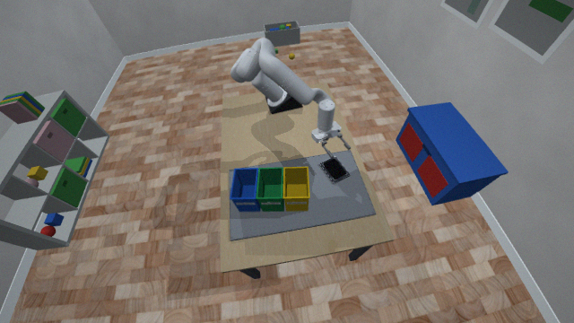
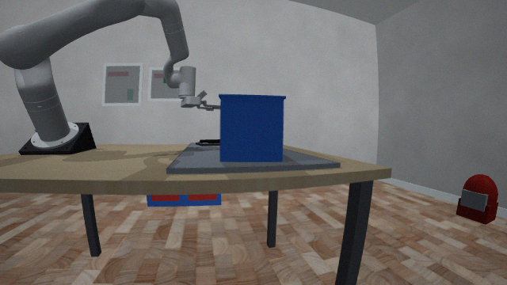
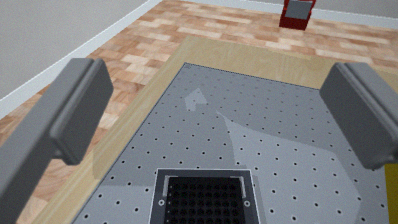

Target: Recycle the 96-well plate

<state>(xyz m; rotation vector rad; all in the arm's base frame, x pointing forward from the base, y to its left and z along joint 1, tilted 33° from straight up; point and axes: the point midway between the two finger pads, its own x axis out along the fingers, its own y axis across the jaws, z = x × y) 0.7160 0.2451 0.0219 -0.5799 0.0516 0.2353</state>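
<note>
Now: hand 18 cm above the black 96-well plate. From my hand the other things lie so: plate nest N1: 19 cm below; green bin: 40 cm to the right, 11 cm below, 8 cm ahead; yellow bin: 27 cm to the right, 11 cm below, 11 cm ahead.
</note>
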